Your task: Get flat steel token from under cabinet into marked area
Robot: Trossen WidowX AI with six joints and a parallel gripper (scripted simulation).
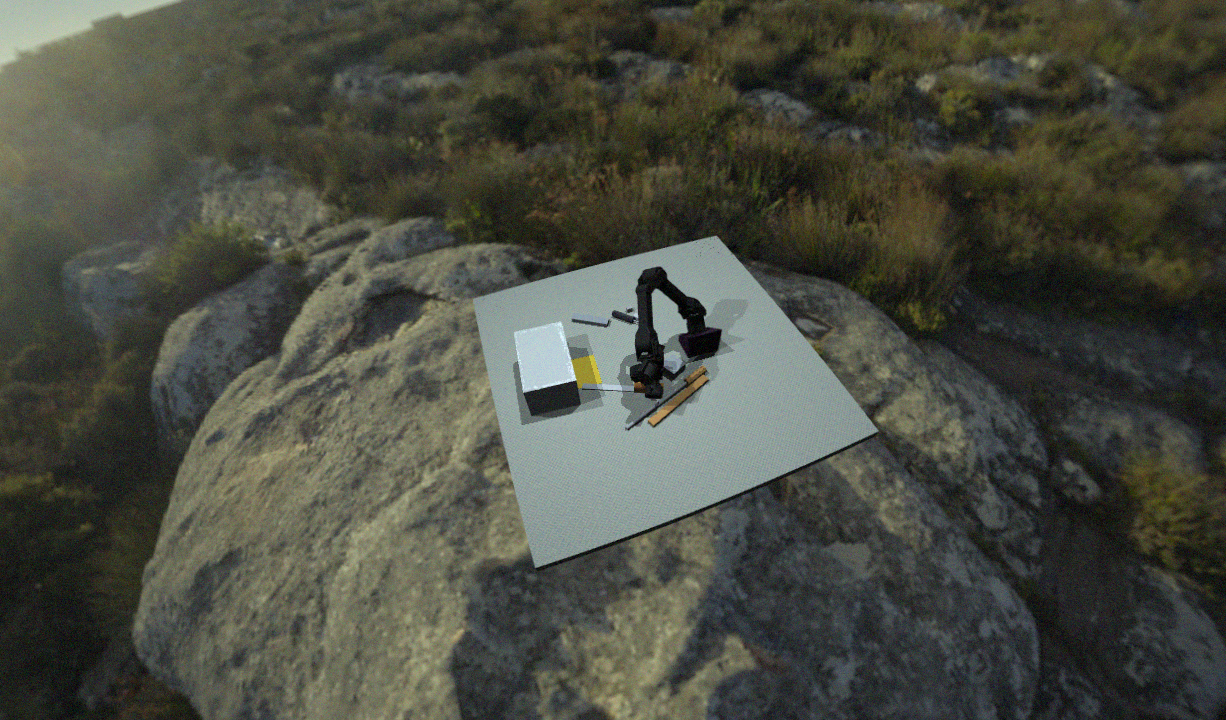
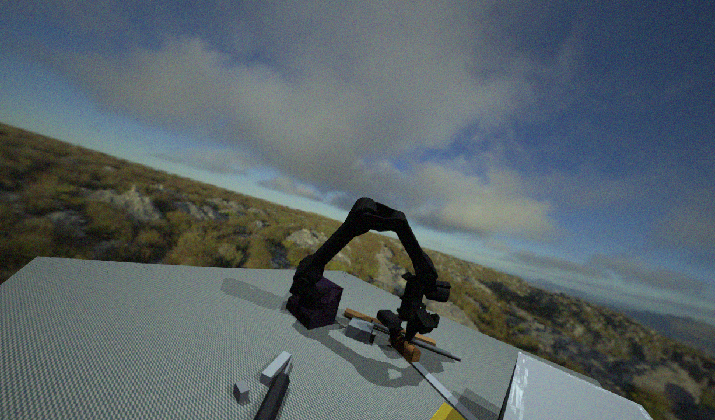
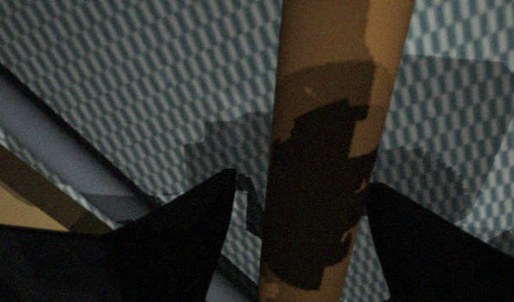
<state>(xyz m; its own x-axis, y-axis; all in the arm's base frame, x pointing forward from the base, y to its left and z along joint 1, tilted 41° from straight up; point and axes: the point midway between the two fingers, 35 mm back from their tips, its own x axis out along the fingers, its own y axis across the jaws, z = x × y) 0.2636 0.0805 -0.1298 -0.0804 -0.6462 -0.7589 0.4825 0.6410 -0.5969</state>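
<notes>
Now: the wooden stick 6 cm behind my gripper tip and 8 cm to the left of it. Also, from my gripper tip: grey bar: 11 cm behind, 35 cm to the right; grey block: 11 cm behind, 6 cm to the right, 1 cm above; small grey cube: 9 cm behind, 44 cm to the right.
</notes>
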